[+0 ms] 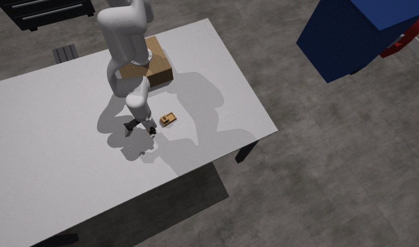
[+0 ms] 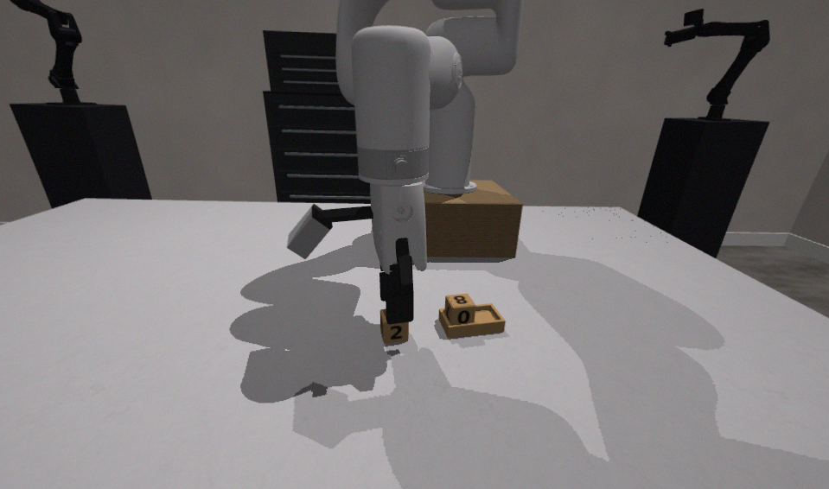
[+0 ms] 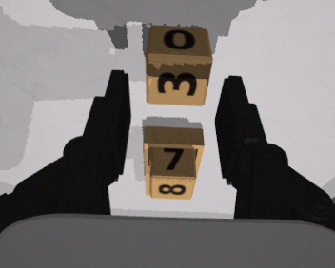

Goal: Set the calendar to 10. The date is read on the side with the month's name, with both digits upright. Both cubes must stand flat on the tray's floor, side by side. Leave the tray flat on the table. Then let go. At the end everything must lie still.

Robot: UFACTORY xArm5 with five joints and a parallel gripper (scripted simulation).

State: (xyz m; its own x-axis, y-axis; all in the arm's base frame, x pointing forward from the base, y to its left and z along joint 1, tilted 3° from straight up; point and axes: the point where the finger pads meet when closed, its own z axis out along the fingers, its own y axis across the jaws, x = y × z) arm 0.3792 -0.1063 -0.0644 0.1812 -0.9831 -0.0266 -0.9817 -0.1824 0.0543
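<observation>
Right now my hand is 20 mm past the wooden calendar tray, 100 mm to the right of it and 50 mm above it.
</observation>
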